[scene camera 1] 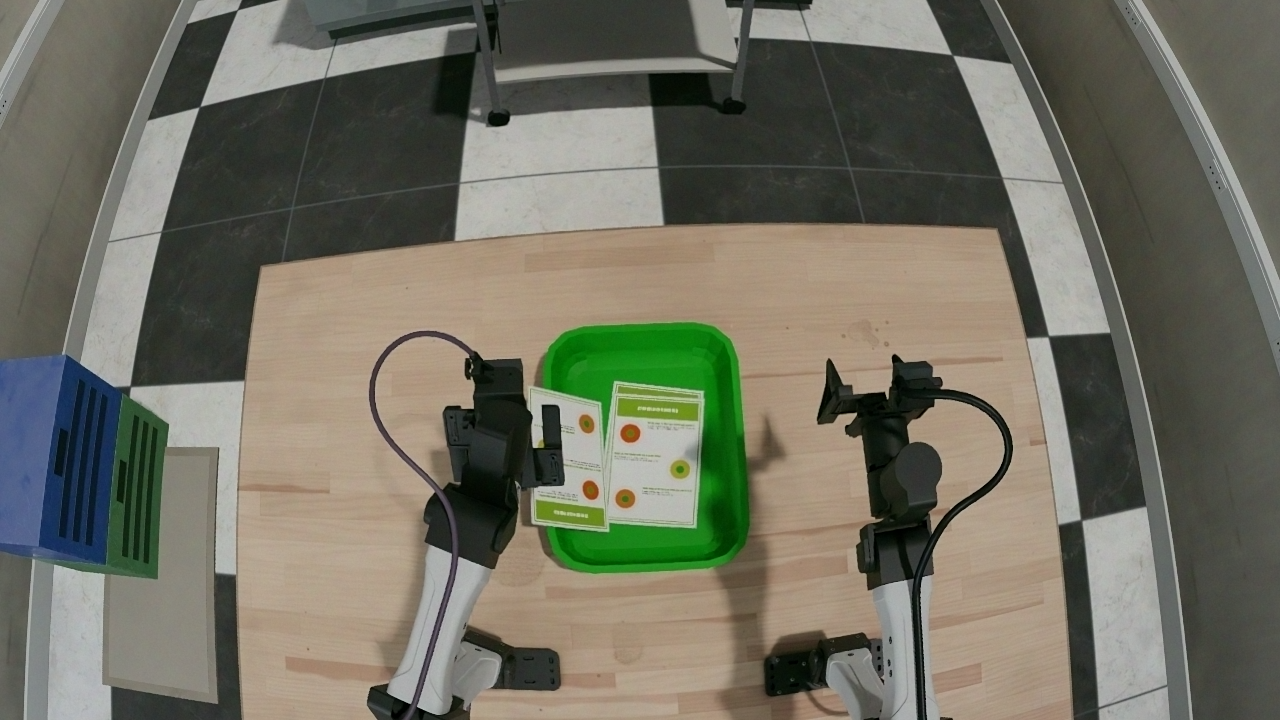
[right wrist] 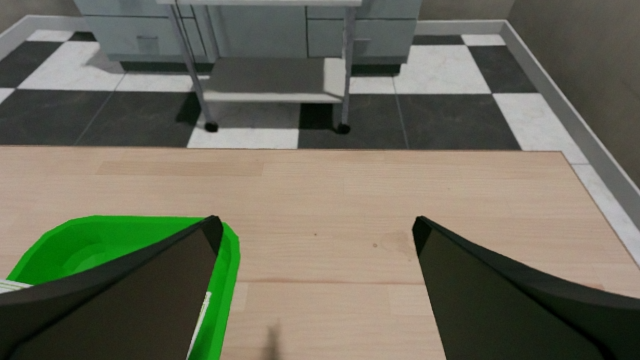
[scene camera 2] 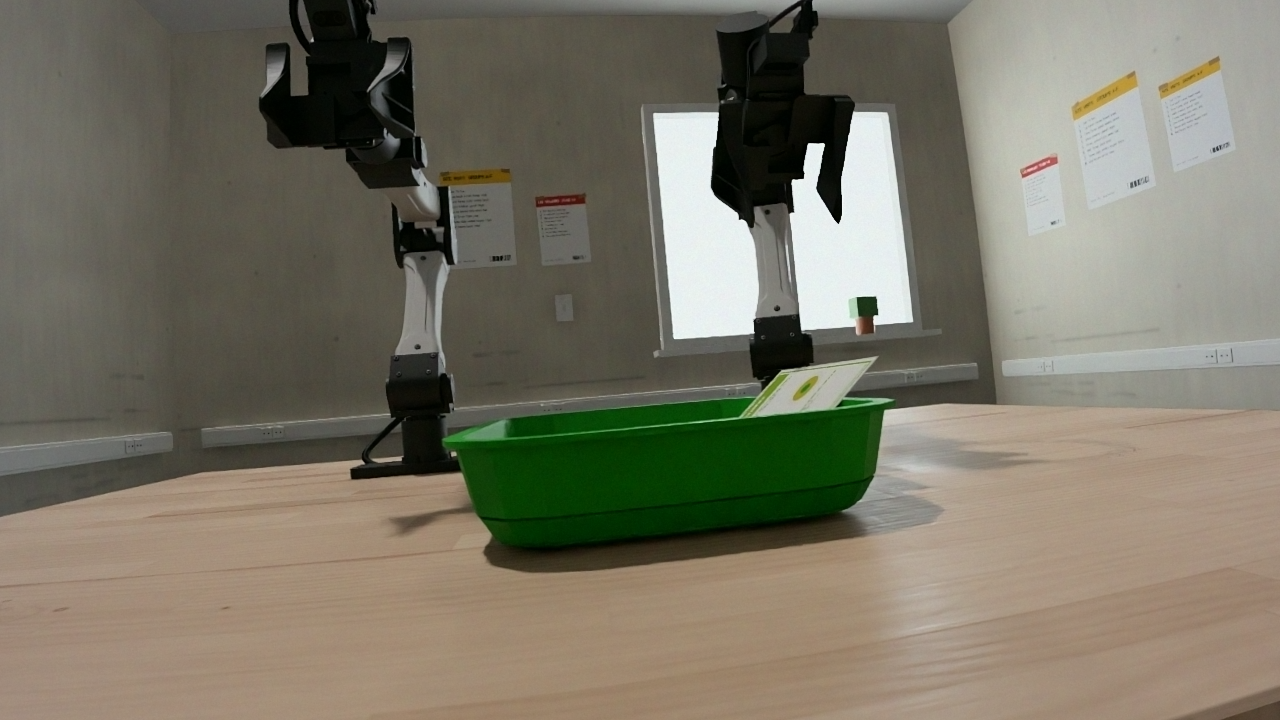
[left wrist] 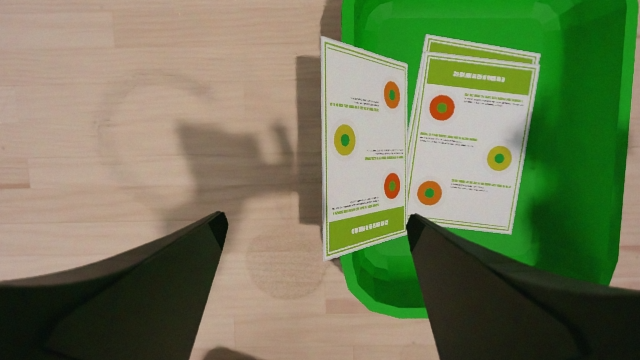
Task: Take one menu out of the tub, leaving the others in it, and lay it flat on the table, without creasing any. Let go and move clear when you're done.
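Note:
A green tub [scene camera 1: 735, 429] [scene camera 2: 671, 483] [left wrist: 624, 125] [right wrist: 231, 260] stands on the wooden table [scene camera 1: 358, 295]. One menu [scene camera 1: 577, 461] [scene camera 2: 805, 390] [left wrist: 365, 172] leans tilted on the rim at the left in scene camera 1, its outer edge raised past the rim. A second menu [scene camera 1: 656, 465] [left wrist: 465, 160] lies inside, with another menu [scene camera 1: 657, 390] [left wrist: 480, 52] showing as a strip under it. My left gripper [scene camera 1: 503, 438] [scene camera 2: 794, 220] [left wrist: 317, 217] is open and empty, pointing down above the leaning menu's outer edge. My right gripper [scene camera 1: 862, 361] [scene camera 2: 338, 55] [right wrist: 317, 220] is open and empty, apart from the tub.
A blue crate [scene camera 1: 58, 456] and a green crate [scene camera 1: 138, 488] are off the table's left side in scene camera 1. A wheeled cart [scene camera 1: 617, 66] [right wrist: 275, 98] stands beyond the far table edge. The left arm's shadow falls beside the tub in the left wrist view.

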